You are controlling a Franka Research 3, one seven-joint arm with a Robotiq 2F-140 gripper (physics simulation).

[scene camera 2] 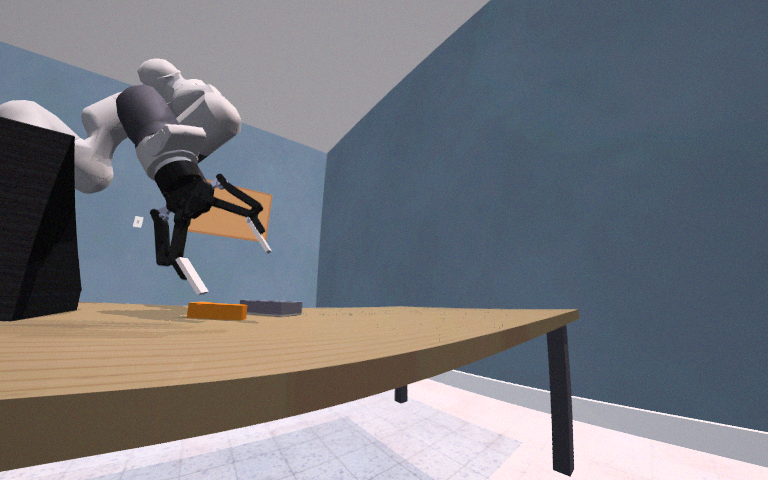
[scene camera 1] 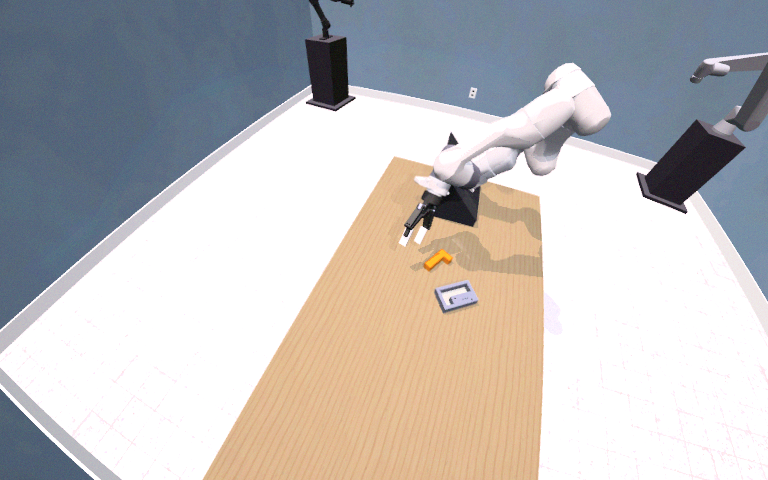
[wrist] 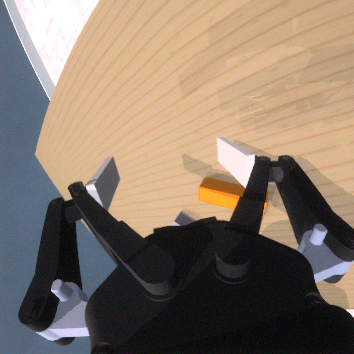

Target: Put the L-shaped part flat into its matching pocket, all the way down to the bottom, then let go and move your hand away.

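Note:
The orange L-shaped part [scene camera 1: 434, 260] [scene camera 2: 216, 311] [wrist: 219, 194] lies flat on the table, apart from the pocket block. The grey-blue block with the pocket [scene camera 1: 440, 301] [scene camera 2: 271, 307] lies near it on the table; in the wrist view a small corner of the block [wrist: 184, 218] shows past the gripper body. My gripper [scene camera 1: 412, 240] [scene camera 2: 236, 272] [wrist: 167, 157] is open and empty, tilted, with its fingers wide apart above the table. One fingertip is above and near the orange part, and a finger hides some of the part in the wrist view.
The arm's dark pedestal [scene camera 1: 459, 207] [scene camera 2: 36, 226] stands at the table's [scene camera 1: 396, 367] [scene camera 2: 339, 350] far end in scene camera 1. Two more dark pedestals [scene camera 1: 328, 70] [scene camera 1: 693, 164] with arms stand off the table, by the walls.

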